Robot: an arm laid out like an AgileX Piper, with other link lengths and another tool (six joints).
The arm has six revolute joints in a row. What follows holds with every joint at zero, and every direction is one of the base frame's.
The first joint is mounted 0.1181 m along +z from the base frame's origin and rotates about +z.
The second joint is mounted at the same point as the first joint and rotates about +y.
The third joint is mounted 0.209 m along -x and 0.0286 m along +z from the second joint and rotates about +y.
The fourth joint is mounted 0.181 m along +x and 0.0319 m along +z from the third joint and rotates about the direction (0.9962, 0, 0.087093).
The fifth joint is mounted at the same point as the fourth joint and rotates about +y.
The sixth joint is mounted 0.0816 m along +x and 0.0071 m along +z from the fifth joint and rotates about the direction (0.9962, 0, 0.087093).
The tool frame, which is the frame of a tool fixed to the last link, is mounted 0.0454 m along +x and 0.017 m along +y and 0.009 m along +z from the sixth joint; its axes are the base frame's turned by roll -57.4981, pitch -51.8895 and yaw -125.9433 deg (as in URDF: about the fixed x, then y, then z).
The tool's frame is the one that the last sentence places.
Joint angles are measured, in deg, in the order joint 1, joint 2, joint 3, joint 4, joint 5, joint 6. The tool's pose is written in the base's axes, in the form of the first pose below.
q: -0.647, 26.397, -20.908, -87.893, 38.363, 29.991
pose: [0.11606 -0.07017 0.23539], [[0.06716 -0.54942 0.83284], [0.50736 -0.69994 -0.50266], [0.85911 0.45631 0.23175]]
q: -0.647, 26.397, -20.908, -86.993, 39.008, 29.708
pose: [0.11521 -0.07118 0.23419], [[0.07576 -0.55570 0.82793], [0.49640 -0.69909 -0.51465], [0.86478 0.44997 0.22288]]
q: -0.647, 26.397, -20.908, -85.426, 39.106, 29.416
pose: [0.11504 -0.07094 0.23220], [[0.07925 -0.55554 0.82771], [0.47588 -0.70851 -0.52110], [0.87593 0.43519 0.20823]]
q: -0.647, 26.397, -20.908, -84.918, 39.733, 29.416
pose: [0.11424 -0.07193 0.23148], [[0.08515 -0.56295 0.82209], [0.46727 -0.70617 -0.53196], [0.88000 0.42944 0.20292]]
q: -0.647, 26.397, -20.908, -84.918, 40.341, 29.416
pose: [0.11346 -0.07305 0.23139], [[0.09091 -0.56998 0.81662], [0.46641 -0.70015 -0.54061], [0.87988 0.43002 0.20220]]
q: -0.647, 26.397, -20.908, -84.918, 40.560, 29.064
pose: [0.11312 -0.07349 0.23128], [[0.09634 -0.57047 0.81565], [0.47018 -0.69618 -0.54245], [0.87730 0.43576 0.20116]]
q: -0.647, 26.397, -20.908, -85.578, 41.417, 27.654
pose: [0.11178 -0.07546 0.23168], [[0.11812 -0.57163 0.81197], [0.49484 -0.67504 -0.54722], [0.86092 0.46643 0.20313]]
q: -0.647, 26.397, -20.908, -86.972, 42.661, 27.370
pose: [0.11006 -0.07815 0.23332], [[0.13314 -0.58327 0.80129], [0.51620 -0.64936 -0.55845], [0.84606 0.48798 0.21462]]
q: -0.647, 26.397, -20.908, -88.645, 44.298, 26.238
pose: [0.10760 -0.08165 0.23528], [[0.16051 -0.59302 0.78903], [0.54848 -0.61102 -0.57081], [0.82061 0.52439 0.22718]]
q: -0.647, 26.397, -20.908, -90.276, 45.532, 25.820
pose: [0.10576 -0.08423 0.23751], [[0.17705 -0.60257 0.77818], [0.57227 -0.58024 -0.57951], [0.80073 0.54792 0.24210]]
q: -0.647, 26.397, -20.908, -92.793, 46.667, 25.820
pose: [0.10410 -0.08661 0.24128], [[0.18844 -0.61351 0.76687], [0.60346 -0.54372 -0.58327], [0.77480 0.57269 0.26777]]
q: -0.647, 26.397, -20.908, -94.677, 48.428, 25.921
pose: [0.10146 -0.08973 0.24437], [[0.20477 -0.63113 0.74816], [0.62199 -0.50629 -0.59733], [0.75578 0.58766 0.28889]]
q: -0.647, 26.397, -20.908, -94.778, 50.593, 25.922
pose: [0.09804 -0.09317 0.24485], [[0.22572 -0.65154 0.72426], [0.61548 -0.48091 -0.62443], [0.75514 0.58671 0.29246]]
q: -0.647, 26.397, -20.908, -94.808, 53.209, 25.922
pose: [0.09374 -0.09714 0.24527], [[0.25062 -0.67495 0.69400], [0.60537 -0.45017 -0.65642], [0.75546 0.58463 0.29577]]
